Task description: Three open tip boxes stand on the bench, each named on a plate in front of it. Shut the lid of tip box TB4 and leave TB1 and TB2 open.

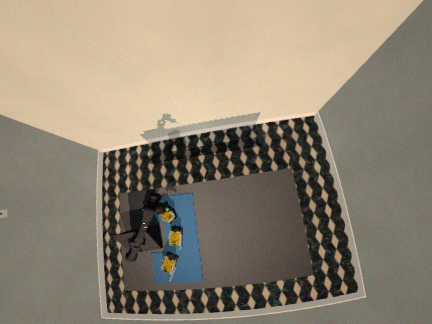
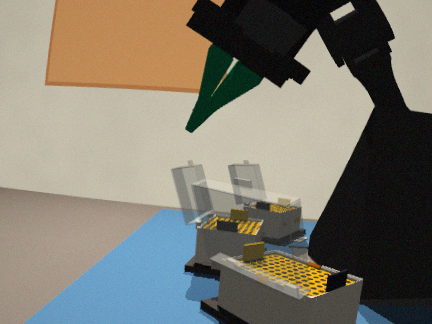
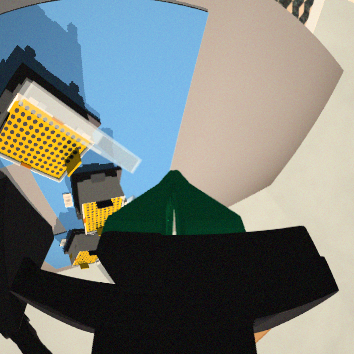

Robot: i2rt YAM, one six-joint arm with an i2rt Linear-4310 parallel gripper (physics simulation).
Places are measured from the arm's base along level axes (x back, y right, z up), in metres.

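Pixels of known places: gripper, fingertip midpoint: [image 1: 171,209] [image 2: 188,129] [image 3: 173,177].
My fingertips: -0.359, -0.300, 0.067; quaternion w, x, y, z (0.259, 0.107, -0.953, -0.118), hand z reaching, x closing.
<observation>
For each thing: its middle in the pictures, then the offset to it from my fingertips, as dx, dy, dz. Level surfaces: height alone.
- nearest tip box, body centre: [image 2: 291,266] [image 3: 39,146] [image 1: 165,214] +0.105, +0.051, -0.127
- middle tip box, body centre: [image 2: 233,221] [image 3: 103,218] [image 1: 174,238] +0.026, +0.254, -0.127
- farthest tip box, body centre: [image 2: 274,204] [image 3: 88,259] [image 1: 167,265] +0.091, +0.476, -0.127
- blue mat, its level: dz -0.191
- grey-brown bench, its level: dz -0.194
The nearest tip box [image 1: 168,216] [image 2: 295,295] [image 3: 42,137] has its yellow rack of tips uncovered; its clear lid [image 2: 250,192] [image 3: 115,150] stands up, open. The middle tip box [image 1: 175,237] [image 2: 227,247] [image 3: 102,212] is open, with its clear lid [image 2: 190,192] upright. The farthest tip box [image 1: 169,264] [image 2: 277,222] [image 3: 84,256] is open too, with its lid [image 2: 246,181] upright. I cannot read the names on the plates, so I cannot tell which box is TB4. My gripper [image 1: 168,210] [image 2: 190,130] [image 3: 173,177] is shut and empty, above the boxes and touching none.
The boxes stand on a blue mat [image 1: 192,260] [image 2: 125,280] [image 3: 145,60] on the grey-brown bench [image 1: 250,225]. The arm's dark base [image 2: 380,215] rises close beside the row. Small white plates [image 3: 67,200] stand near the middle and farthest boxes.
</observation>
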